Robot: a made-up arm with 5 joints. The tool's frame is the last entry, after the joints.
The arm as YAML. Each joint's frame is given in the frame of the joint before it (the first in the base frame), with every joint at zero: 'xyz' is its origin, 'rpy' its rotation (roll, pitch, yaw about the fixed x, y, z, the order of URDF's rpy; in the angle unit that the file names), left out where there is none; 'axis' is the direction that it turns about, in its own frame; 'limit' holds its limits. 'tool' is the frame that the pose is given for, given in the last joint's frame.
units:
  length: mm
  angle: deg
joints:
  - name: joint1
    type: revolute
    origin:
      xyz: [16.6, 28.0, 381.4]
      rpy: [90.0, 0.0, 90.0]
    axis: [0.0, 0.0, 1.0]
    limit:
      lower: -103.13
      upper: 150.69
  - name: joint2
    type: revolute
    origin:
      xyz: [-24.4, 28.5, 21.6]
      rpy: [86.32, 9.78, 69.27]
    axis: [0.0, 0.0, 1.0]
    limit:
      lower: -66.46
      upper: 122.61
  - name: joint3
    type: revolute
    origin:
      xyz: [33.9, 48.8, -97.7]
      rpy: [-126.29, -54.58, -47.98]
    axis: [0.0, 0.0, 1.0]
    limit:
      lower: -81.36
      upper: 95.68
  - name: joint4
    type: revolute
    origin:
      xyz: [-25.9, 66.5, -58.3]
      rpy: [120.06, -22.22, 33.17]
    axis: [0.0, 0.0, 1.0]
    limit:
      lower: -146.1
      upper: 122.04
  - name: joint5
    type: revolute
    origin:
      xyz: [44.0, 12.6, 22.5]
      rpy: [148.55, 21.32, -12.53]
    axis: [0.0, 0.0, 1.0]
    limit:
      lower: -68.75
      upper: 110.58
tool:
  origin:
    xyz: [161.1, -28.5, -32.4]
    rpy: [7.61, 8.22, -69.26]
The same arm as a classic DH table. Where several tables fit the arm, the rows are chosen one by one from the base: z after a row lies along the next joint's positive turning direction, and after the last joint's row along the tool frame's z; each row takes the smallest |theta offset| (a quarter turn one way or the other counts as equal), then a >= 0, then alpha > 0; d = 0 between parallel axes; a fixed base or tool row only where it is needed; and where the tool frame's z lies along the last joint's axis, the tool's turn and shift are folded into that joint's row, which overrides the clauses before.
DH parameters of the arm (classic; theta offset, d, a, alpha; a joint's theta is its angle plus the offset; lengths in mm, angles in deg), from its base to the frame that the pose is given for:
base (fixed): 90 381.4 28 90
joint1: 69.9 40.3 18.4 86.37
joint2: -88.67 -114.9 -41.3 -110.06
joint3: -14.66 -46.9 29.3 117.63
joint4: -18 -102.4 23.4 142.63
joint5: -59.11 78.7 159.9 11.19
tool (fixed): -47.5 -179.3 0 0
Joint limits (deg, base to tool): -103.13..150.69 -66.46..122.61 -81.36..95.68 -146.1..122.04 -68.75..110.58

